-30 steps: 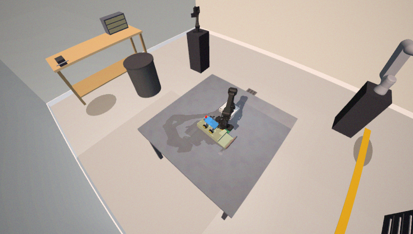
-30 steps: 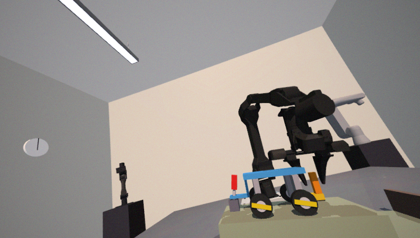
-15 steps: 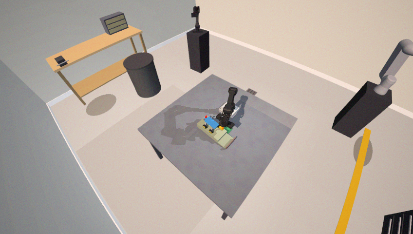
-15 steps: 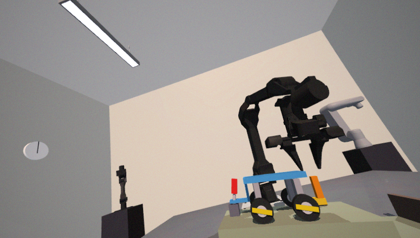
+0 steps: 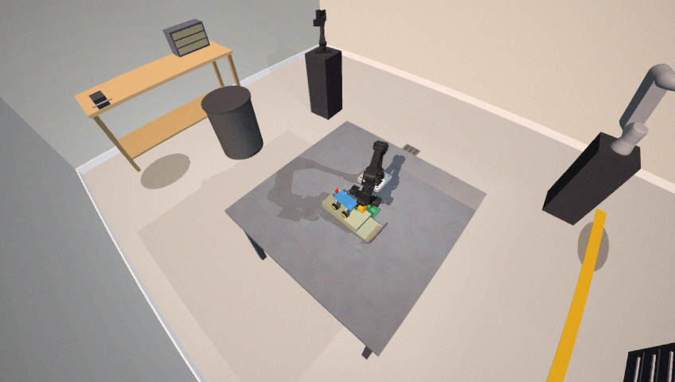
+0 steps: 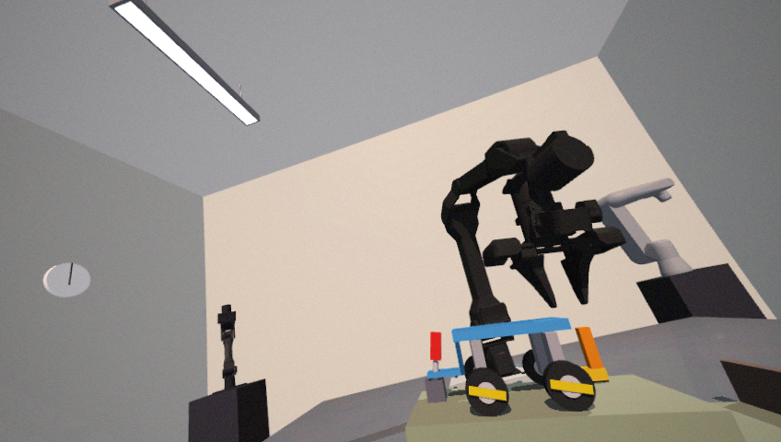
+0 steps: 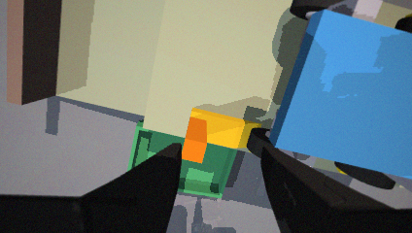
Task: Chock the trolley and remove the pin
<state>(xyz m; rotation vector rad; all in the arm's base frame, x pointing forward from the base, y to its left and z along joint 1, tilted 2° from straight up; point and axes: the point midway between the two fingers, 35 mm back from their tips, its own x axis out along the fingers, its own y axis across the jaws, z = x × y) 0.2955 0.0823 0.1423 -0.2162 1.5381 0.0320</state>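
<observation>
Right now the red-headed stop pin is 1 cm ahead of my gripper tip, 20 cm to the right of it and 3 cm below it. Round my gripper tip: trolley (3 cm ahead, 11 cm to the right, 5 cm below); then ramp (3 cm ahead, 10 cm to the right, 11 cm below); then yellow chock (2 cm behind, 2 cm to the right, 7 cm below).
</observation>
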